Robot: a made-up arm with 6 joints. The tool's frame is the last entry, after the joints. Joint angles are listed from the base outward.
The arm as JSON. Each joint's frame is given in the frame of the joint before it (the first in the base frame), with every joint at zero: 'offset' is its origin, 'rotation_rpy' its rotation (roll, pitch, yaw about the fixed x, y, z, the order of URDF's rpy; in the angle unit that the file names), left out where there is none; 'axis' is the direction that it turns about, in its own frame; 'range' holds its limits. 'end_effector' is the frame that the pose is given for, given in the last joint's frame.
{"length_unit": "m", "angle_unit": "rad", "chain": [
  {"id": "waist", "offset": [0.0, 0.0, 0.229], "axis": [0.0, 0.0, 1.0], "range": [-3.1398, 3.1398]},
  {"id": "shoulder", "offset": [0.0, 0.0, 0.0], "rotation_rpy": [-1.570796, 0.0, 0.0], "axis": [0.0, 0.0, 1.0], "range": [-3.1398, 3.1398]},
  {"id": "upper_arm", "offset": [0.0, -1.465, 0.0], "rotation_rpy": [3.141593, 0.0, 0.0], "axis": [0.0, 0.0, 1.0], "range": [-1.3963, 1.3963]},
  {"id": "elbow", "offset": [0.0, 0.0, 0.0], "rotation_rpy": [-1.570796, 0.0, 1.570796], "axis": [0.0, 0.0, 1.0], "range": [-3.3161, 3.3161]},
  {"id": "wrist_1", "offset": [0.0, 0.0, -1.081], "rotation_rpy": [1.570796, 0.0, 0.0], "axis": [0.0, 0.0, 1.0], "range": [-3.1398, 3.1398]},
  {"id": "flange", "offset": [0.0, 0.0, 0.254], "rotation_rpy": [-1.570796, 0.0, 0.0], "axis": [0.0, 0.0, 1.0], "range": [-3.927, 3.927]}
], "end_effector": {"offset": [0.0, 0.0, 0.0], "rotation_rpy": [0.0, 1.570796, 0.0]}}
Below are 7 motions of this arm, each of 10 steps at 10 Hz.
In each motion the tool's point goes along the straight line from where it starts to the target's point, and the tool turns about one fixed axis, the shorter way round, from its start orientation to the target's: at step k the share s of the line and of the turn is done. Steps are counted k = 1, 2, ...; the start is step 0. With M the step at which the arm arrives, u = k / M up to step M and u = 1 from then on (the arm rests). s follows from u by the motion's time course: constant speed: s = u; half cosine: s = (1 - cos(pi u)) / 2; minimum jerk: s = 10 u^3 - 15 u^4 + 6 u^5.
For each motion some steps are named. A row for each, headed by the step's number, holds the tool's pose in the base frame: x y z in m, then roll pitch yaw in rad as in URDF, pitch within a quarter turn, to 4 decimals.
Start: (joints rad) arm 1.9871 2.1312 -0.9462 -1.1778 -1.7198 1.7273
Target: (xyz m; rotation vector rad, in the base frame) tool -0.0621 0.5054 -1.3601 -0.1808 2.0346 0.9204
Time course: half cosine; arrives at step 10
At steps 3, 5, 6, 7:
3: 0.0106 0.2422 -0.5859 2.8722 -0.1111 -2.8914
5: -0.0163 0.3396 -0.8725 2.7002 0.2878 -2.9906
6: -0.0305 0.3909 -1.0232 2.5816 0.4879 -3.0793
7: -0.0432 0.4371 -1.1591 2.4425 0.6575 3.0890

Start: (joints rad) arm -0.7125 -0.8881 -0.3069 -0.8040 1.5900 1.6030
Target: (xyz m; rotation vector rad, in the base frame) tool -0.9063 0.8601 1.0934 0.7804 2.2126 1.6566
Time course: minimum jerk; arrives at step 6
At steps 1, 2, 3, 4, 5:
1: -0.2402 -0.0144 1.5761 0.7687 -0.6088 -2.8319
2: -0.3606 0.1437 1.4888 1.0216 -0.5971 -3.0515
3: -0.5610 0.4068 1.3436 1.4045 -0.4837 2.9058
4: -0.7613 0.6698 1.1984 1.7099 -0.2827 2.6636
5: -0.8818 0.8279 1.1112 1.8601 -0.1347 2.5566

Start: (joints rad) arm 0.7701 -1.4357 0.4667 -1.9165 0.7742 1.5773
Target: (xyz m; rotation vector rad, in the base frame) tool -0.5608 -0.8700 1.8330 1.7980 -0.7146 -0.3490
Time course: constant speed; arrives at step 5
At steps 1, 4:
1: -1.0661 -1.0033 1.5876 2.0067 -0.7058 -0.7708
4: -0.6871 -0.9033 1.7716 1.9359 -0.2601 -0.6954

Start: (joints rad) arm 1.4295 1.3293 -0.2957 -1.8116 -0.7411 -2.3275
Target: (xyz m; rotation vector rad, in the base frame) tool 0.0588 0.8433 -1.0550 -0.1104 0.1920 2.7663
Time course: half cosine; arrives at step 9
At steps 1, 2, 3, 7, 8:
1: 0.0963 1.1068 -0.5038 -0.7010 0.8196 2.8302
2: 0.0929 1.0832 -0.5532 -0.6090 0.7563 2.8580
3: 0.0878 1.0471 -0.6288 -0.4817 0.6566 2.8834
7: 0.0633 0.8751 -0.9885 0.0279 0.1828 2.8176
8: 0.0600 0.8515 -1.0379 0.0961 0.1222 2.7904

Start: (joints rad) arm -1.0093 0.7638 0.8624 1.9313 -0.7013 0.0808
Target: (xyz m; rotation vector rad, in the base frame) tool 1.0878 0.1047 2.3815 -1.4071 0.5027 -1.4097
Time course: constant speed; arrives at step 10
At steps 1, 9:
1: 1.1669 -1.5202 1.7051 -1.8110 -0.3157 -1.6539
9: 1.0966 -0.0758 2.3063 -1.3668 -0.4645 -1.3495

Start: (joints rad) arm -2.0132 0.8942 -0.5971 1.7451 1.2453 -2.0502
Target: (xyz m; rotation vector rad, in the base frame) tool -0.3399 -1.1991 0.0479 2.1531 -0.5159 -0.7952
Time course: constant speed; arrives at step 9
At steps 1, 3, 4, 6, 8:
1: -0.5646 -1.3369 0.0841 1.9883 0.3396 -0.3377
3: -0.5084 -1.3024 0.0750 2.0303 0.3450 -0.4229
4: -0.4804 -1.2852 0.0705 2.0511 0.3489 -0.4654
6: -0.4242 -1.2508 0.0615 2.0922 0.3593 -0.5504
8: -0.3680 -1.2163 0.0524 2.1324 0.3729 -0.6352

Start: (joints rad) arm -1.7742 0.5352 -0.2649 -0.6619 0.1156 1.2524
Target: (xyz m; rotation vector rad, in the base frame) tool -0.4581 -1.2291 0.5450 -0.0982 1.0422 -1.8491
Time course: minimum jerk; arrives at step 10
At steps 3, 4, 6, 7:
3: -0.4736 -1.3045 0.5951 -0.6949 0.6541 -1.9261
4: -0.4708 -1.2906 0.5859 -0.7284 0.6029 -1.9770
6: -0.4640 -1.2577 0.5640 -0.7915 0.4770 -2.0837
7: -0.4611 -1.2438 0.5548 -0.8125 0.4223 -2.1242

